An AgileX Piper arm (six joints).
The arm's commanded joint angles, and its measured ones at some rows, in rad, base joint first. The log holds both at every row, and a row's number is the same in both.
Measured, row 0: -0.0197 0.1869 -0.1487 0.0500 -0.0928 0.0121
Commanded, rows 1 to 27: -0.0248 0.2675 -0.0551 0.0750 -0.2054 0.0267; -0.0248 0.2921 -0.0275 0.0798 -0.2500 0.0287; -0.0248 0.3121 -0.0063 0.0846 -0.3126 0.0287; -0.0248 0.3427 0.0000 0.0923 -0.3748 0.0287; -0.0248 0.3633 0.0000 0.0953 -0.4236 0.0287; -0.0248 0.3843 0.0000 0.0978 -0.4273 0.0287; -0.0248 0.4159 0.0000 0.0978 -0.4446 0.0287; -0.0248 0.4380 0.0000 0.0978 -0.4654 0.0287; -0.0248 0.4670 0.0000 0.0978 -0.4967 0.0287; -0.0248 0.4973 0.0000 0.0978 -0.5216 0.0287; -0.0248 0.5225 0.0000 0.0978 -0.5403 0.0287; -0.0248 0.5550 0.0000 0.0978 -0.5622 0.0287; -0.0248 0.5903 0.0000 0.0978 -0.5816 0.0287; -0.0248 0.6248 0.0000 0.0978 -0.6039 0.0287; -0.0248 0.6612 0.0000 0.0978 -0.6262 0.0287; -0.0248 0.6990 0.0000 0.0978 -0.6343 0.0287; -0.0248 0.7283 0.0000 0.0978 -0.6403 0.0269; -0.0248 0.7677 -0.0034 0.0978 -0.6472 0.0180; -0.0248 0.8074 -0.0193 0.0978 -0.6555 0.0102; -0.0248 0.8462 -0.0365 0.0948 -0.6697 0.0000; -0.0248 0.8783 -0.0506 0.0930 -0.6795 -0.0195; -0.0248 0.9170 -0.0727 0.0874 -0.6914 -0.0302; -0.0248 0.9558 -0.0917 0.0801 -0.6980 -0.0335; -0.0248 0.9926 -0.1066 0.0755 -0.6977 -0.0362; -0.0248 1.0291 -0.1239 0.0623 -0.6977 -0.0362; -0.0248 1.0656 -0.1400 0.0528 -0.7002 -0.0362; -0.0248 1.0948 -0.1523 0.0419 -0.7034 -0.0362
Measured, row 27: -0.0197 0.9800 -0.0974 0.0828 -0.6786 -0.0231
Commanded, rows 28 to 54: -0.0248 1.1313 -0.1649 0.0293 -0.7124 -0.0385; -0.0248 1.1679 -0.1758 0.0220 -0.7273 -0.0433; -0.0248 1.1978 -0.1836 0.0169 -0.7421 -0.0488; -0.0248 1.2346 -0.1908 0.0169 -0.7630 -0.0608; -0.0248 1.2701 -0.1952 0.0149 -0.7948 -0.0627; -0.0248 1.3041 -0.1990 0.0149 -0.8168 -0.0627; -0.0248 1.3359 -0.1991 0.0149 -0.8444 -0.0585; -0.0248 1.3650 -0.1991 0.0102 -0.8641 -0.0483; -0.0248 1.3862 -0.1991 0.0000 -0.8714 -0.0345; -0.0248 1.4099 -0.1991 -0.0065 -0.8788 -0.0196; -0.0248 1.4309 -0.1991 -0.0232 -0.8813 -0.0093; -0.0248 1.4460 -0.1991 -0.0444 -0.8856 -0.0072; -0.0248 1.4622 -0.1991 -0.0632 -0.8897 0.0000; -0.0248 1.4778 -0.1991 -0.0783 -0.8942 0.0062; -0.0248 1.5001 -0.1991 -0.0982 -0.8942 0.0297; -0.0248 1.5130 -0.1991 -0.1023 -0.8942 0.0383; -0.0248 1.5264 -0.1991 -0.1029 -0.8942 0.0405; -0.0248 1.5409 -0.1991 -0.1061 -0.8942 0.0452; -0.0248 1.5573 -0.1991 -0.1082 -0.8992 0.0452; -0.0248 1.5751 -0.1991 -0.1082 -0.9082 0.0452; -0.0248 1.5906 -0.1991 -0.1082 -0.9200 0.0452; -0.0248 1.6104 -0.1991 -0.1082 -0.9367 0.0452; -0.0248 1.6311 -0.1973 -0.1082 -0.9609 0.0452; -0.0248 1.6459 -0.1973 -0.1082 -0.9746 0.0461; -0.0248 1.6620 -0.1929 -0.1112 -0.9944 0.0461; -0.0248 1.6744 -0.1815 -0.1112 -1.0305 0.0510; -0.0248 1.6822 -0.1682 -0.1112 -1.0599 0.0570
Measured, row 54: -0.0197 1.6429 -0.1985 -0.1021 -0.9547 0.0417
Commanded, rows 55 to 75: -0.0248 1.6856 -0.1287 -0.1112 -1.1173 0.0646; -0.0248 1.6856 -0.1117 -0.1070 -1.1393 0.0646; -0.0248 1.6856 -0.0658 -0.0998 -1.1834 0.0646; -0.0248 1.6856 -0.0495 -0.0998 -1.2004 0.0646; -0.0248 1.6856 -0.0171 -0.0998 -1.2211 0.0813; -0.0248 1.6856 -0.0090 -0.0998 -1.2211 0.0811; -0.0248 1.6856 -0.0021 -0.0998 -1.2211 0.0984; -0.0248 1.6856 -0.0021 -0.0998 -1.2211 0.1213; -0.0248 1.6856 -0.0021 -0.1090 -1.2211 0.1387; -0.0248 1.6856 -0.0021 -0.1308 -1.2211 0.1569; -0.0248 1.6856 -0.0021 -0.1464 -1.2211 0.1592; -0.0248 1.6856 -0.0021 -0.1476 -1.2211 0.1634; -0.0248 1.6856 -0.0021 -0.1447 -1.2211 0.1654; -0.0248 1.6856 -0.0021 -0.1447 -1.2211 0.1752; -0.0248 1.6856 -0.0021 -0.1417 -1.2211 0.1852; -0.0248 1.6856 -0.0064 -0.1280 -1.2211 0.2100; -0.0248 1.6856 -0.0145 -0.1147 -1.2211 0.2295; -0.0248 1.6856 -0.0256 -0.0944 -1.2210 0.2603; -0.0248 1.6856 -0.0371 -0.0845 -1.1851 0.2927; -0.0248 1.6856 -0.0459 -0.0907 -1.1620 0.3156; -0.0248 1.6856 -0.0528 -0.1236 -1.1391 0.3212
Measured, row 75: -0.0197 1.6860 -0.0234 -0.1082 -1.2026 0.2486
